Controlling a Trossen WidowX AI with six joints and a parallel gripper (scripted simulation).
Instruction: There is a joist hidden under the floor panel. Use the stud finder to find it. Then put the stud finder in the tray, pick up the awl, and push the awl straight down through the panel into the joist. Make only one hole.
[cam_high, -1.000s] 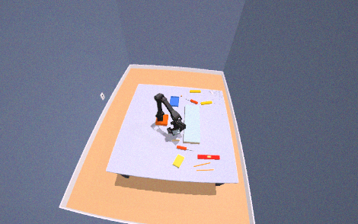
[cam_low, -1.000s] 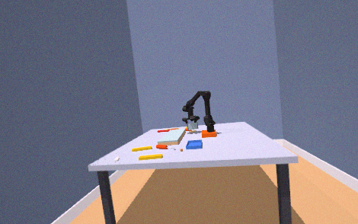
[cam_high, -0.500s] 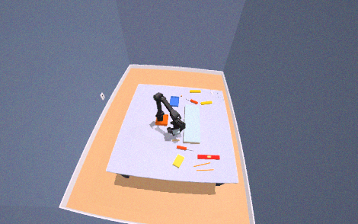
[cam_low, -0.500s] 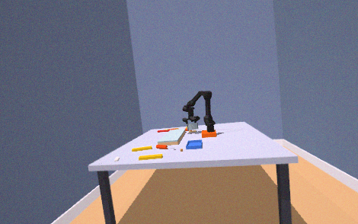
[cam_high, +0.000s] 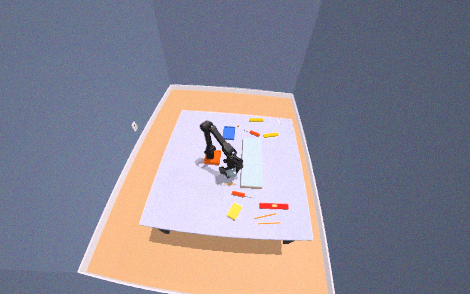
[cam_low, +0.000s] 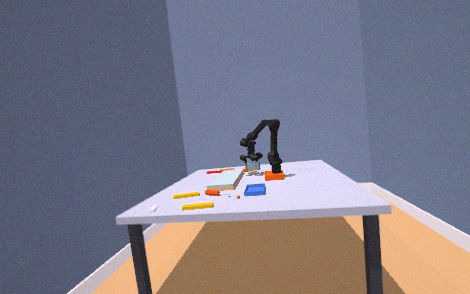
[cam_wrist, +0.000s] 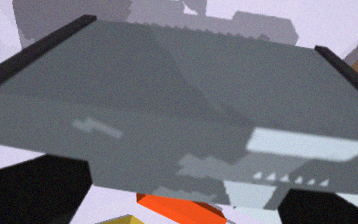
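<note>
Right now the stud finder is 2 cm behind my gripper tip. From my gripper tip the other things lie so: awl 7 cm below, 5 cm to the right, 4 cm behind; then red level 33 cm ahead, 25 cm to the right, 6 cm below; then yellow block 28 cm to the right, 6 cm below, 2 cm ahead.
</note>
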